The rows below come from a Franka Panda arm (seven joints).
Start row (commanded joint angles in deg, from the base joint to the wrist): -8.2, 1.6, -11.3, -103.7, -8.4, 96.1, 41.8
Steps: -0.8, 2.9, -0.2, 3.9, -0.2, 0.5, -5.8; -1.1, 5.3, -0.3, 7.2, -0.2, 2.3, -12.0; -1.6, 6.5, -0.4, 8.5, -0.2, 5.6, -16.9; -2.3, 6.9, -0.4, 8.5, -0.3, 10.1, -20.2; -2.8, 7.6, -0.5, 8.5, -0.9, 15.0, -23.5; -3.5, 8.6, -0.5, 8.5, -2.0, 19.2, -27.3; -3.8, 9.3, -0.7, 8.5, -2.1, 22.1, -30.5; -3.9, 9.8, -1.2, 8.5, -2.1, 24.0, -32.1; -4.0, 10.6, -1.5, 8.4, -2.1, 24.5, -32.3; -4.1, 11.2, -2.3, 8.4, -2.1, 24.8, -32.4; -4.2, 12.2, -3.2, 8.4, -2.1, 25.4, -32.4; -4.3, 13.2, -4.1, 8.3, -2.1, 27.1, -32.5; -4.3, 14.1, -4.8, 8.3, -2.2, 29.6, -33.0; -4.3, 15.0, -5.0, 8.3, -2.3, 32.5, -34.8; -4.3, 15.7, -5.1, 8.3, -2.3, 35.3, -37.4; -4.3, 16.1, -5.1, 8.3, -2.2, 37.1, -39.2; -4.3, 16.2, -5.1, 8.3, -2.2, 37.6, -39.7; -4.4, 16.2, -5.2, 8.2, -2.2, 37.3, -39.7; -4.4, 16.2, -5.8, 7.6, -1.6, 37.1, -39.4
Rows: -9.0, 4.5, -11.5, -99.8, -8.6, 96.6, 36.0; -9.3, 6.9, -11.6, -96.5, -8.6, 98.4, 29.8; -9.8, 8.1, -11.7, -95.2, -8.6, 101.7, 24.9; -10.5, 8.5, -11.7, -95.2, -8.7, 106.2, 21.6; -11.0, 9.2, -11.8, -95.2, -9.3, 111.1, 18.3; -11.7, 10.2, -11.8, -95.2, -10.4, 115.3, 14.5; -12.0, 10.9, -12.0, -95.2, -10.5, 118.2, 11.3; -12.1, 11.4, -12.5, -95.2, -10.5, 120.1, 9.7; -12.2, 12.2, -12.8, -95.3, -10.5, 120.6, 9.5; -12.3, 12.8, -13.6, -95.3, -10.5, 120.9, 9.4; -12.4, 13.8, -14.5, -95.3, -10.5, 121.5, 9.4; -12.5, 14.8, -15.4, -95.4, -10.5, 123.2, 9.3; -12.5, 15.7, -16.1, -95.4, -10.6, 125.7, 8.8; -12.5, 16.6, -16.3, -95.4, -10.7, 128.6, 7.0; -12.5, 17.3, -16.4, -95.4, -10.7, 131.4, 4.4; -12.5, 17.7, -16.4, -95.4, -10.6, 133.2, 2.6; -12.5, 17.8, -16.4, -95.4, -10.6, 133.7, 2.1; -12.6, 17.8, -16.5, -95.5, -10.6, 133.4, 2.1; -12.6, 17.8, -17.1, -96.1, -10.0, 133.2, 2.4
